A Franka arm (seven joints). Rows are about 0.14 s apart.
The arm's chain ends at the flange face. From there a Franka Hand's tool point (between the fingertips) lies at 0.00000 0.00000 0.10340 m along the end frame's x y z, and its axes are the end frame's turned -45 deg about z.
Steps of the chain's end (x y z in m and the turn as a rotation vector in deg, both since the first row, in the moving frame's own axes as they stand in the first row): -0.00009, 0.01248, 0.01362, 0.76, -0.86, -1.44; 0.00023, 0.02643, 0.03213, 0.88, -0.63, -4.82; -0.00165, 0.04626, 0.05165, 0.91, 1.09, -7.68; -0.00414, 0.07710, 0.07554, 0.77, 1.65, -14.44; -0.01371, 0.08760, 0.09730, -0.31, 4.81, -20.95; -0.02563, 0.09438, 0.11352, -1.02, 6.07, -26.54; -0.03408, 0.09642, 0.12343, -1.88, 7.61, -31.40
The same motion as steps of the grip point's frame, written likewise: -0.00904, 0.00670, 0.01360, 1.15, -0.07, -1.44; -0.01829, 0.01691, 0.03211, 1.07, 0.18, -4.82; -0.03132, 0.03160, 0.05162, -0.13, 1.41, -7.68; -0.05425, 0.05231, 0.07549, -0.62, 1.71, -14.44; -0.06485, 0.05759, 0.09694, -3.62, 3.18, -20.95; -0.07660, 0.05586, 0.11293, -5.01, 3.57, -26.54; -0.08212, 0.05361, 0.12249, -6.71, 4.05, -31.40
